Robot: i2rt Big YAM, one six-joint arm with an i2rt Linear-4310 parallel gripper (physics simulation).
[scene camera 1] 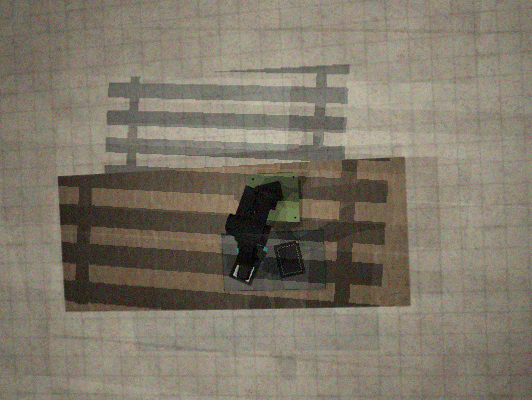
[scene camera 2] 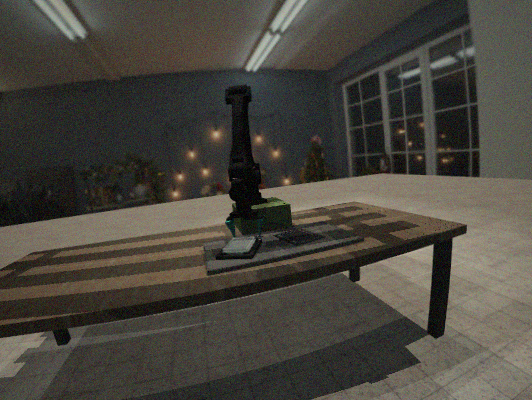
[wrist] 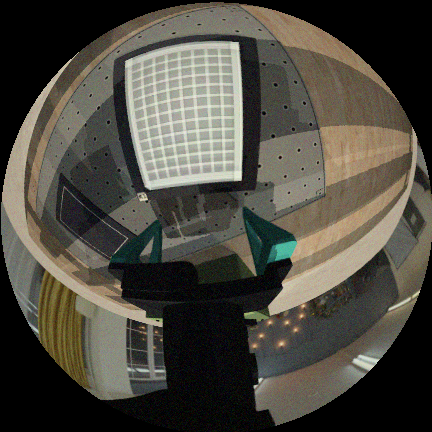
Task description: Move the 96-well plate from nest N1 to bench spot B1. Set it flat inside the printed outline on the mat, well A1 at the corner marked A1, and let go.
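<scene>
The 96-well plate, white with a pale grid of wells, sits in the black nest. A small A1 label is at the nest's lower-left corner in the wrist view. My gripper is open and empty, with teal fingers apart, above the board and toward the arm's base from the plate. The black bench spot mat bears a white printed outline. Its A1 mark cannot be made out. The arm hides part of the plate in scene camera 1.
The nest and bench mat lie on a grey holed board. A green block stands behind it at the arm's base. The wooden table extends on both sides, under striped shadows.
</scene>
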